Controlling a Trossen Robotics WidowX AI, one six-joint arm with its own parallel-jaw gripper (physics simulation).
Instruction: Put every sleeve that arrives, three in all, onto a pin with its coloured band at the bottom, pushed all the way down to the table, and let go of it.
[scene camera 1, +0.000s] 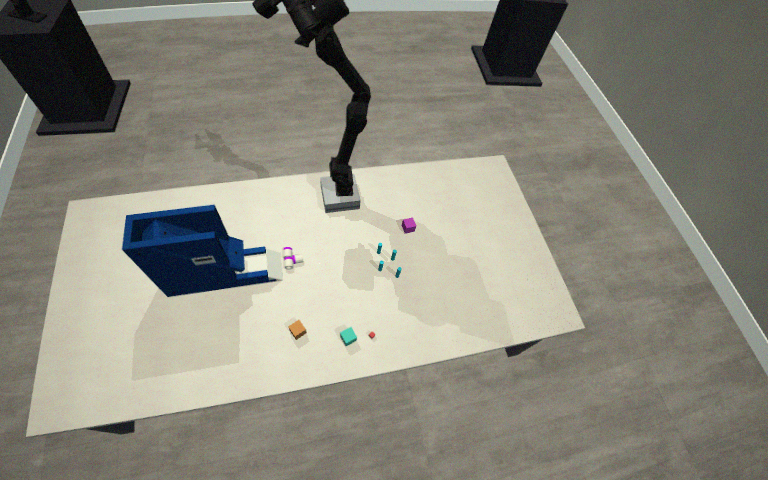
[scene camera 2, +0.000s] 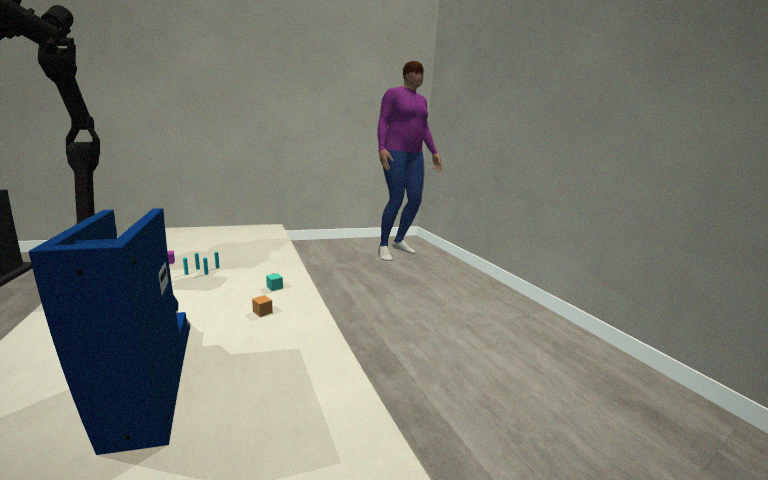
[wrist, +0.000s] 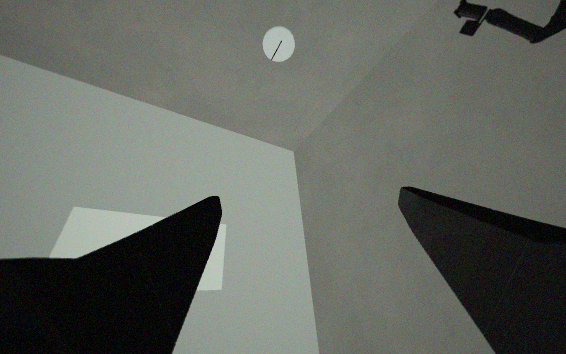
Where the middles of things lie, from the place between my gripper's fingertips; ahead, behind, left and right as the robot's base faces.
I see the blue dispenser (scene camera 2: 109, 304) 630 mm below my hand, 460 mm ahead of it and 250 mm to the right of it.
